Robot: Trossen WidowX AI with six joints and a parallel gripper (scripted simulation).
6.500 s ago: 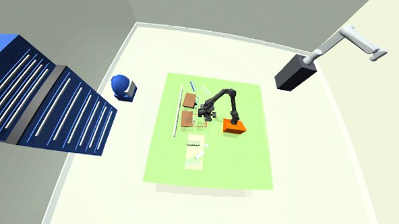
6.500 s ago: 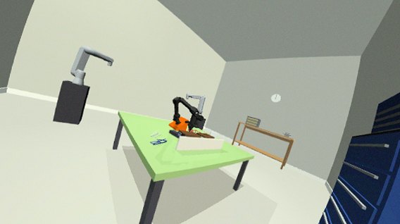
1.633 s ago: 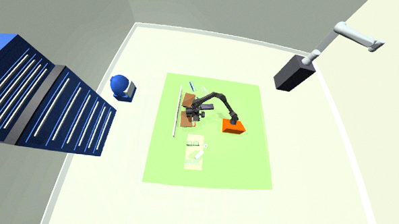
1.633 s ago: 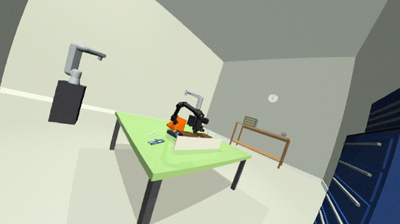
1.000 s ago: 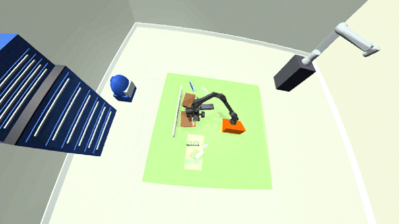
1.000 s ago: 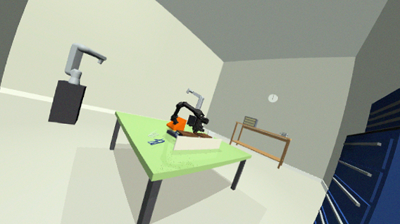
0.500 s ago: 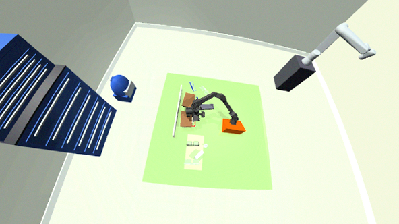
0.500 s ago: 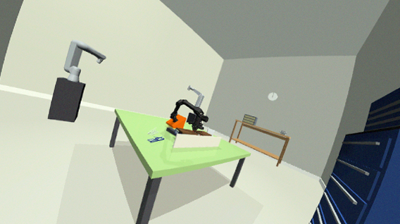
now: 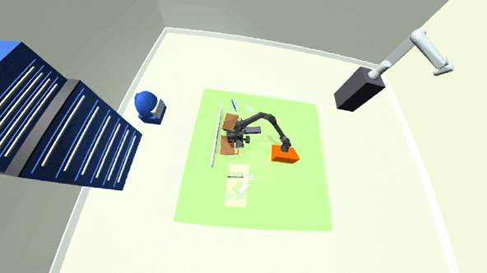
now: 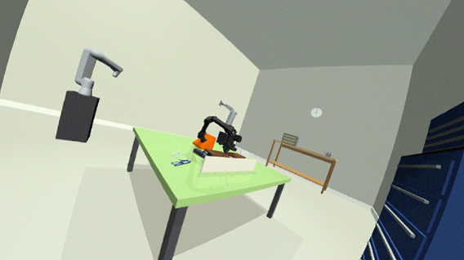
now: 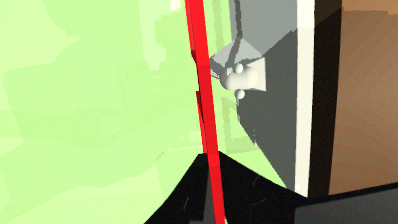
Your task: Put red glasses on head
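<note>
Now: gripper tip 6 cm short of the display head, 4 cm to the right of it and 1 cm above it. The rest, counted from my gripper tip: white peg 15 cm behind, 28 cm to the left, 4 cm below; then long white panel 20 cm ahead, 6 cm to the right, 1 cm below; then dark case 12 cm behind, 17 cm to the right, 5 cm below.
</note>
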